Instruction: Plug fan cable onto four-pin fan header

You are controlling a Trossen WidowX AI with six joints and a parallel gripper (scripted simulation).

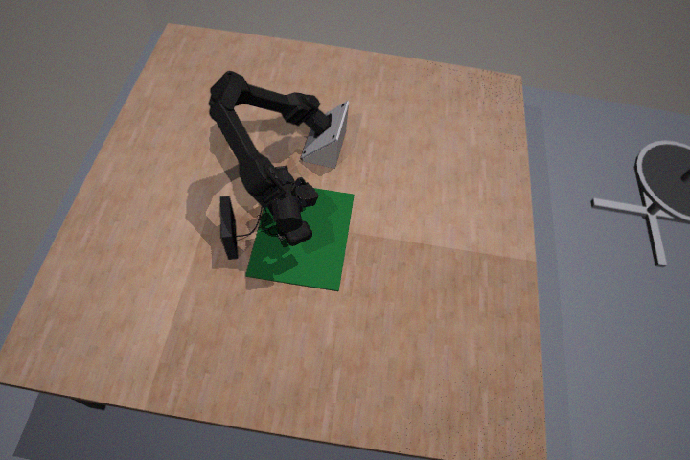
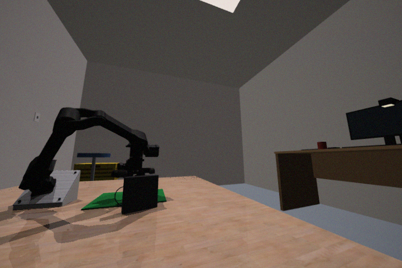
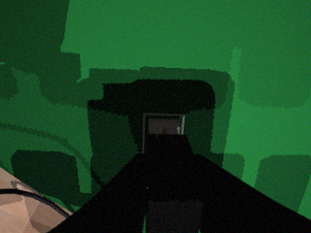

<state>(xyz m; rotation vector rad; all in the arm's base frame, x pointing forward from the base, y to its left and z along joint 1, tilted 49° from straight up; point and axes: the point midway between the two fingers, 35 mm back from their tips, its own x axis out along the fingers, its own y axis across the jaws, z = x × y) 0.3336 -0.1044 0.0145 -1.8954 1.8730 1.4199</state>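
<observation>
The white four-pin header is 1 cm to the right of my gripper tip and 4 cm below it. The rest, counted from my gripper tip: black plug: 1 cm to the right, 1 cm above; then green board: 1 cm behind, 4 cm to the left, 5 cm below; then black fan: 2 cm ahead, 13 cm to the right, 2 cm above.
</observation>
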